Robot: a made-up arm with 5 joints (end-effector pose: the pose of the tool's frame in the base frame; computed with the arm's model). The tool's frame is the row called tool.
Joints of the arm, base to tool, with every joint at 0 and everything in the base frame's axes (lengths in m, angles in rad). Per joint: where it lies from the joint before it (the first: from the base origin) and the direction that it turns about. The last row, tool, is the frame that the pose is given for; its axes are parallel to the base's.
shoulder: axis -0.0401 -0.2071 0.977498 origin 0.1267 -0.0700 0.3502
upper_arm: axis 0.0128 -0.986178 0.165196 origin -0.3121 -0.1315 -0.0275
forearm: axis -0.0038 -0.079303 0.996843 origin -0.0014 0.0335 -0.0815
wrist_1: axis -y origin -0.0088 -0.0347 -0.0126
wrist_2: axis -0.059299 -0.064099 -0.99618 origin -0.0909 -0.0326 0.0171
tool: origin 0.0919 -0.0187 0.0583
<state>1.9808 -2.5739 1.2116 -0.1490 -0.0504</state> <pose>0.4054 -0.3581 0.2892 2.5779 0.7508 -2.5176</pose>
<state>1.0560 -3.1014 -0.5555 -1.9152 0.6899</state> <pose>0.1405 -0.4515 0.4289 0.3279 -1.1880 0.9899</pose>
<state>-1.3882 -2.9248 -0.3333 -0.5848 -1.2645</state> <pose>-0.0172 0.2211 0.4052 -2.1750 0.1641 0.8576</pose>
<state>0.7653 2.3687 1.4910 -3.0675 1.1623</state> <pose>-0.1549 -0.2884 0.4655 0.2384 -0.8358 -1.9857</pose>
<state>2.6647 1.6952 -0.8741 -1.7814 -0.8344</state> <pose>0.3687 -0.0688 0.4101 0.4435 -0.0256 -2.5542</pose>
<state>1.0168 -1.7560 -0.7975 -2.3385 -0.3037</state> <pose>-0.0064 -0.5285 0.3149 -1.8671 -0.0491 3.0779</pose>
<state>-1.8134 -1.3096 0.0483 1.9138 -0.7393</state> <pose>0.1423 0.3676 0.4893 -0.4527 -0.0273 -1.0756</pose>
